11 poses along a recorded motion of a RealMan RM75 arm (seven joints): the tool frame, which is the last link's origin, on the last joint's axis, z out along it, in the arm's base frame.
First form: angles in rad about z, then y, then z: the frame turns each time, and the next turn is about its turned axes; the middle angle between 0 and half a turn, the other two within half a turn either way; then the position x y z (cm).
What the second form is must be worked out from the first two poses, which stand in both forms.
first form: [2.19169 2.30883 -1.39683 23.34 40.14 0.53]
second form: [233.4 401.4 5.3 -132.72 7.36 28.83]
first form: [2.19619 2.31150 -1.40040 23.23 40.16 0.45]
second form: [232.3 401.6 4.5 -132.86 7.19 29.21]
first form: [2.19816 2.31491 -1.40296 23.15 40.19 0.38]
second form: [231.5 401.9 3.8 -133.04 7.06 29.40]
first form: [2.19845 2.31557 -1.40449 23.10 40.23 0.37]
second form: [231.0 402.3 3.7 -133.07 6.99 29.47]
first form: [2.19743 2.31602 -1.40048 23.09 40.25 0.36]
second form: [230.9 402.5 3.6 -133.11 7.16 29.25]
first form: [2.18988 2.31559 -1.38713 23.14 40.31 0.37]
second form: [231.4 403.1 3.7 -133.16 7.72 28.29]
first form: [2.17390 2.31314 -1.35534 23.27 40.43 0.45]
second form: [232.7 404.3 4.5 -133.20 9.06 26.14]
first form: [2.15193 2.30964 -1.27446 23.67 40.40 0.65]
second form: [236.7 404.0 6.5 -133.61 12.47 21.68]
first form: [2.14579 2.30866 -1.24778 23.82 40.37 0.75]
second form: [238.2 403.7 7.5 -133.79 13.58 20.25]
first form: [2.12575 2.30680 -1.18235 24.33 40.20 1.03]
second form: [243.3 402.0 10.3 -134.38 16.30 16.43]
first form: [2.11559 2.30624 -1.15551 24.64 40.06 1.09]
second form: [246.4 400.6 10.9 -134.68 17.41 14.73]
